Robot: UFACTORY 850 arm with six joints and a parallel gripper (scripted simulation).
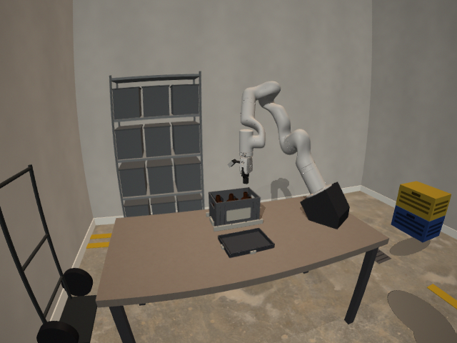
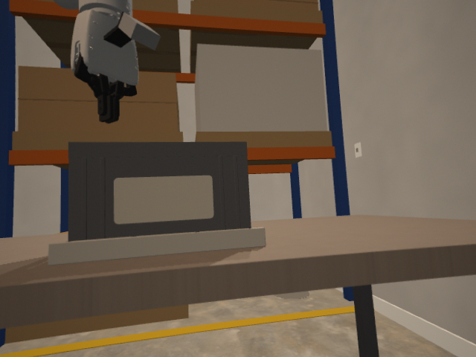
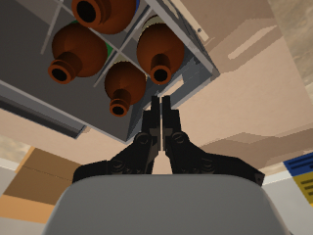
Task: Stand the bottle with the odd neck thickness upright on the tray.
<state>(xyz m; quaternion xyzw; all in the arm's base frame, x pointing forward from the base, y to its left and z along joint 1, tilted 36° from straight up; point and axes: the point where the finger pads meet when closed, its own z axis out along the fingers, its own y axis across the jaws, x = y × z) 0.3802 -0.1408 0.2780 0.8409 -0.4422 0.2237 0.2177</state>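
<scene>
My hand is 160 mm above the bottle. Round my hand: black tray (190 mm ahead, 290 mm to the left, 230 mm below); then dark grey crate (100 mm ahead, 20 mm to the left, 160 mm below).
</scene>
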